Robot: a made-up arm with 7 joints.
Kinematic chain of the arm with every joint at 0, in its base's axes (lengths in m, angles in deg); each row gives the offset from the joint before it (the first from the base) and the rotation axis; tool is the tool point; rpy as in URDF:
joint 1: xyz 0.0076 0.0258 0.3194 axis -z
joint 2: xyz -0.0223 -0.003 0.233 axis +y
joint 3: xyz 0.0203 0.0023 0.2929 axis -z
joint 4: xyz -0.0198 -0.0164 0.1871 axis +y
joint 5: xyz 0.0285 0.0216 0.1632 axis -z
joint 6: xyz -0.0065 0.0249 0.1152 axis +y
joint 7: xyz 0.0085 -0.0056 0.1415 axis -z
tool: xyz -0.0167 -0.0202 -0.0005 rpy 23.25 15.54 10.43
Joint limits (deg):
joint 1: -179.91..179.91
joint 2: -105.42..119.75
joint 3: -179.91..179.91
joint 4: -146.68..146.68
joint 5: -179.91..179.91
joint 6: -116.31..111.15
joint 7: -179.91..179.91
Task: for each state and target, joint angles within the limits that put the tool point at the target. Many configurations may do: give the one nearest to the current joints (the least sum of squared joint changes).
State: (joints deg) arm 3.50 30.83 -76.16 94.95 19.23 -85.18 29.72
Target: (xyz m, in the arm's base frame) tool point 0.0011 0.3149 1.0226
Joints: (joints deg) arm -9.86 12.57 -85.26 110.45 27.19 -81.18 30.73
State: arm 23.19 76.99 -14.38 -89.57 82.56 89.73 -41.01
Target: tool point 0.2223 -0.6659 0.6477
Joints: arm 54.53 93.87 -28.84 -58.44 69.41 72.21 -37.93
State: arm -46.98 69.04 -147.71 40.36 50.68 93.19 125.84
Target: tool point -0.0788 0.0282 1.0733
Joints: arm -56.11 27.91 -172.79 64.25 35.99 93.47 126.63
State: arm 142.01 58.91 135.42 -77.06 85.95 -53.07 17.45
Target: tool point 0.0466 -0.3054 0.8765
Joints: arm 122.59 1.42 115.47 -112.78 64.55 -69.40 15.72
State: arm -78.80 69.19 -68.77 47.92 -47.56 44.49 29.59
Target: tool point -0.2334 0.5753 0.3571
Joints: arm -78.91 91.86 -54.27 70.73 -41.56 49.28 27.64
